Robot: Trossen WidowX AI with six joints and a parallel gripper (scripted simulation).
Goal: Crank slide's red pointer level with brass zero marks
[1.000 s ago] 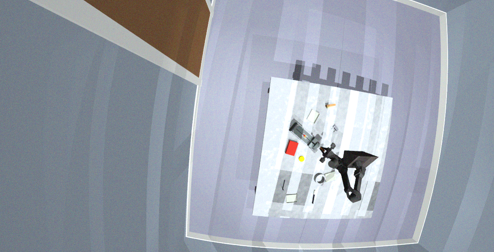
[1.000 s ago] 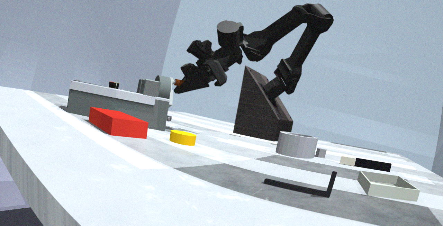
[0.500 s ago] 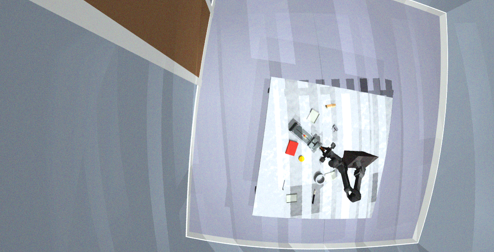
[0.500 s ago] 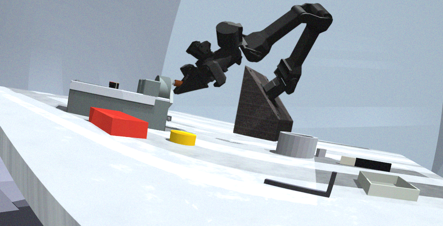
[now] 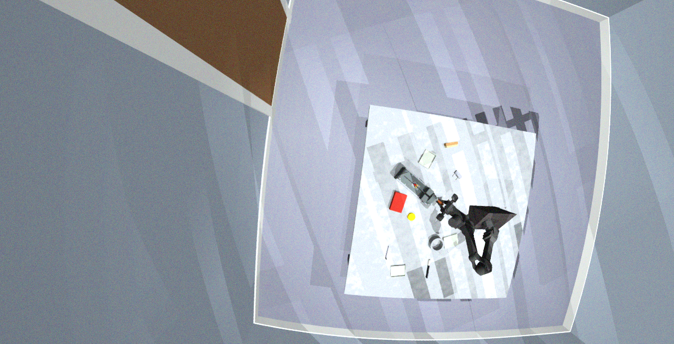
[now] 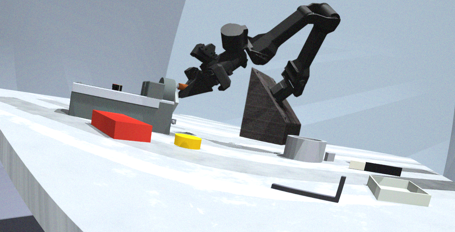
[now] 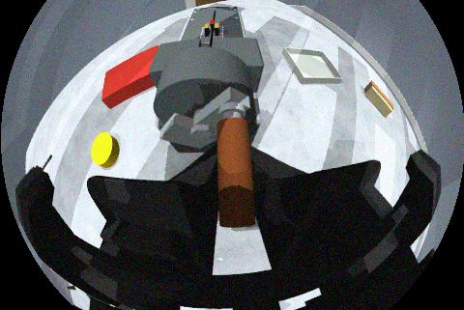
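Now: the red pointer 17 cm ahead of my gripper tip, 6 cm to the right of it and 1 cm below it. Round my gripper tip: yellow disc (15 cm to the left, 11 cm ahead, 8 cm below); then brown handle (2 cm behind, 2 cm above, 1 cm to the left); then black L-shaped bar (45 cm to the left, 20 cm ahead, 8 cm below).
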